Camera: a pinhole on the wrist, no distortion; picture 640 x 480 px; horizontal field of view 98.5 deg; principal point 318.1 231.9 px. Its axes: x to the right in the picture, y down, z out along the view. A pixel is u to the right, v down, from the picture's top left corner.
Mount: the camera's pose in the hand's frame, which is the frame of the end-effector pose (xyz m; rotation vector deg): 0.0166 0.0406 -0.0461 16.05 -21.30 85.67
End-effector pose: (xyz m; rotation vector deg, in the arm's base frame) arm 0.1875 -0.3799 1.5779 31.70 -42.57 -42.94
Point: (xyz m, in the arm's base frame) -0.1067 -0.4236 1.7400
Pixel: 378.0 264.7
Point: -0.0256 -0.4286 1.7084
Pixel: 371.5 247.7
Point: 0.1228 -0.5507 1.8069
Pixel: 434.0 19.3
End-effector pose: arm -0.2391 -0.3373 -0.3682 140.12 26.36 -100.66
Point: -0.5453 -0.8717 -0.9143
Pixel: outside the picture
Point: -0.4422 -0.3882 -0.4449
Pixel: 388.9 229.7
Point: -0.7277 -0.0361 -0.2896
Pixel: 177.7 295.0
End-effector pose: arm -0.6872 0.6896 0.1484 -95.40 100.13 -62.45
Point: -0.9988 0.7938 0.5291
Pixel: behind the camera
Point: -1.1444 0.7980 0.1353
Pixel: behind the camera
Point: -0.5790 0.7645 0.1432
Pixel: 230.3 394.2
